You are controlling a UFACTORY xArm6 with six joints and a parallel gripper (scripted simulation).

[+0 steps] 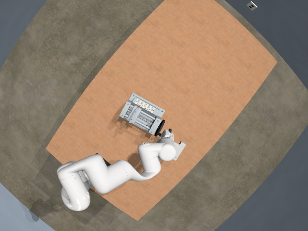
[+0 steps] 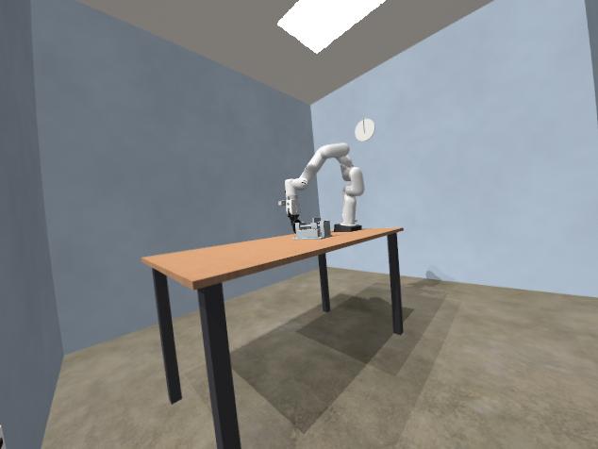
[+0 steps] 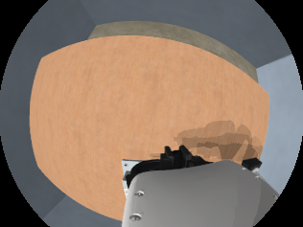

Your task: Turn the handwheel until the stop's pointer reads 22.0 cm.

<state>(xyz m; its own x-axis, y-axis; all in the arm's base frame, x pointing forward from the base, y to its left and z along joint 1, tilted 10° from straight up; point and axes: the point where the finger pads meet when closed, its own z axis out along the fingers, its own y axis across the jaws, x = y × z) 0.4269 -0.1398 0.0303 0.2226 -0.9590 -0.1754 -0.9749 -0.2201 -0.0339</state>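
My hand is 20 mm to the right of the handwheel and 10 mm above it.
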